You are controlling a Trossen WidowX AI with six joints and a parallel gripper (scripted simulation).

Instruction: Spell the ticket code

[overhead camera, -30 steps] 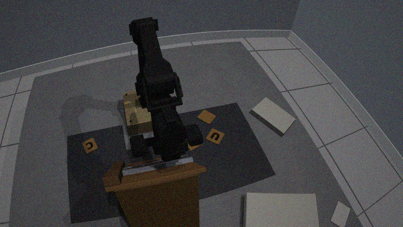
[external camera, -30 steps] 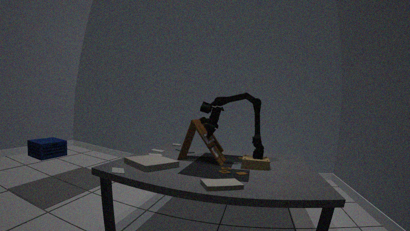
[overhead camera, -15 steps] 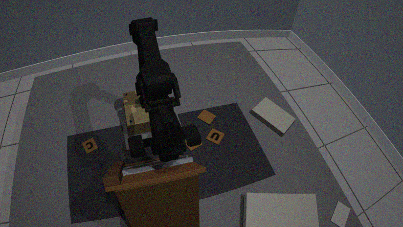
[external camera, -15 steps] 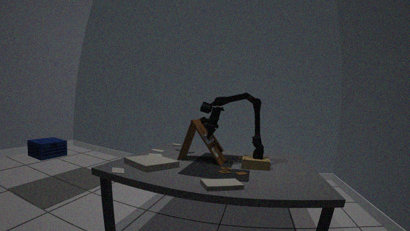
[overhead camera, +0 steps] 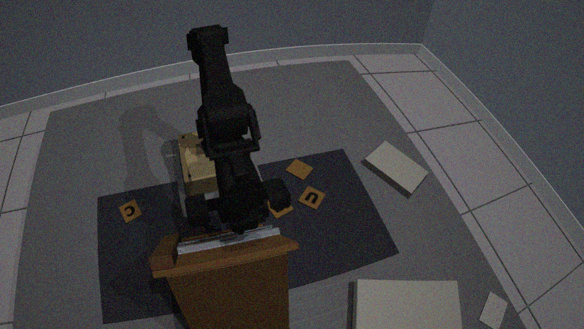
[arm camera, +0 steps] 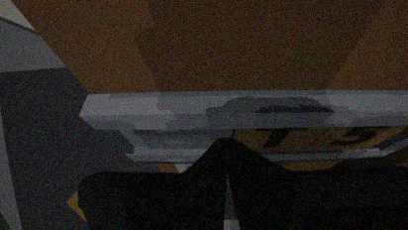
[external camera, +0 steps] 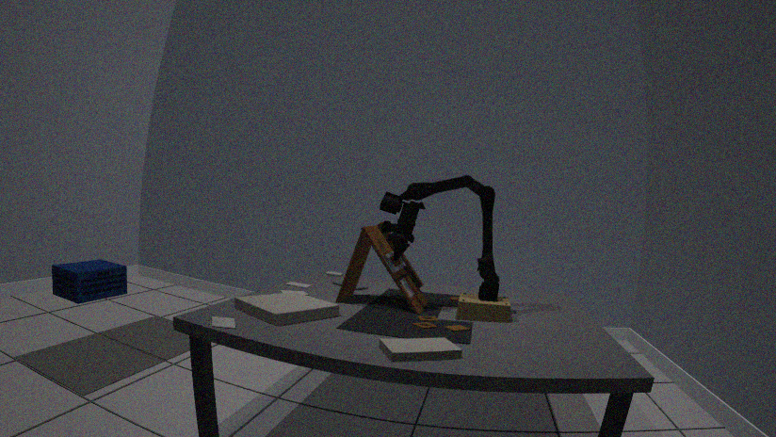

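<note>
My gripper tip is now 250 mm to the right of the letter tile, 170 mm above it and 120 mm past it. Round my gripper tip: pale slab: 540 mm to the left, 160 mm below, 110 mm behind; white ticket: 80 mm below, 50 mm behind, 10 mm to the left.
</note>
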